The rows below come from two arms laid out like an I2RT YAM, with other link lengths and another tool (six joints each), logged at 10 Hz.
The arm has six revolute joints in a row. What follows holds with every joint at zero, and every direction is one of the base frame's. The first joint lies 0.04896 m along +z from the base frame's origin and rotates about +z. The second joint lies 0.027 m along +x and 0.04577 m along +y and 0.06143 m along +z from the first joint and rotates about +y. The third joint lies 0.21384 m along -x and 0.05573 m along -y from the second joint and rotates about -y. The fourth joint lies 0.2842 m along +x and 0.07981 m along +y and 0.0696 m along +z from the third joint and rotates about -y. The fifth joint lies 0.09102 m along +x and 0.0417 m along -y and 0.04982 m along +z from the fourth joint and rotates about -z. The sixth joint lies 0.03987 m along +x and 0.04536 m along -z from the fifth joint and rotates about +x. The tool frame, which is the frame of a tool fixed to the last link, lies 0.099 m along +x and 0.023 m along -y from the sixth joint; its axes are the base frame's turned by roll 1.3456, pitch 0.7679 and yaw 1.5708 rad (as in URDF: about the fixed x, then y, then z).
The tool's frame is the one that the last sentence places.
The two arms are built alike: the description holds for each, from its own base.
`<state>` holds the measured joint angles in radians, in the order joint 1, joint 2, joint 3, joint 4, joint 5, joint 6, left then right.
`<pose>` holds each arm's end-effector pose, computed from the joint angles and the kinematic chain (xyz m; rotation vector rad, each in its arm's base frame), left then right.
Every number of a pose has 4 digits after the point. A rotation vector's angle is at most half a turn.
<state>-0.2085 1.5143 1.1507 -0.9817 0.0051 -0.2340 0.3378 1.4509 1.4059 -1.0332 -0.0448 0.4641</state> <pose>0.3593 -0.0708 0.0661 1.0383 2.6150 0.3467 0.3657 0.1431 0.1734 1.1442 2.3533 0.8013</pose>
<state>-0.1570 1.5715 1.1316 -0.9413 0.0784 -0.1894 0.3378 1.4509 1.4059 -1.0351 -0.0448 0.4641</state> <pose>0.3602 -0.0623 0.0442 1.0487 2.6438 0.2508 0.3653 0.1430 0.1732 1.1451 2.3549 0.7998</pose>
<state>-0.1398 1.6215 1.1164 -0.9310 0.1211 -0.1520 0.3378 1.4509 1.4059 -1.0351 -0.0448 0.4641</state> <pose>0.3534 -0.0610 0.0243 1.0962 2.6727 0.1806 0.3653 0.1430 0.1732 1.1451 2.3549 0.7998</pose>
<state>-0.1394 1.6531 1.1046 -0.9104 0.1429 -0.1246 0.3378 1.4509 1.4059 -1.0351 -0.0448 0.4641</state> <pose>0.3504 -0.0635 0.0117 1.1382 2.6707 0.1434 0.3653 0.1430 0.1732 1.1451 2.3549 0.7998</pose>
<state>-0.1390 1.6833 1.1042 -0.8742 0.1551 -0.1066 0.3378 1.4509 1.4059 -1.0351 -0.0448 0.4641</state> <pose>0.3545 -0.0656 0.0033 1.1569 2.6509 0.1287 0.3653 0.1430 0.1732 1.1451 2.3549 0.7998</pose>
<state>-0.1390 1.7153 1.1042 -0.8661 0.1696 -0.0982 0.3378 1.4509 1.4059 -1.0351 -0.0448 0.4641</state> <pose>0.3522 -0.0673 -0.0065 1.1753 2.6633 0.0998 0.3653 0.1430 0.1732 1.1451 2.3549 0.7998</pose>
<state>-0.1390 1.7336 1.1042 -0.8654 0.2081 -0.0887 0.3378 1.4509 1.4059 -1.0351 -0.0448 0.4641</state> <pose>0.3491 -0.0720 -0.0107 1.1885 2.6640 0.0389 0.3653 0.1430 0.1732 1.1451 2.3549 0.7998</pose>
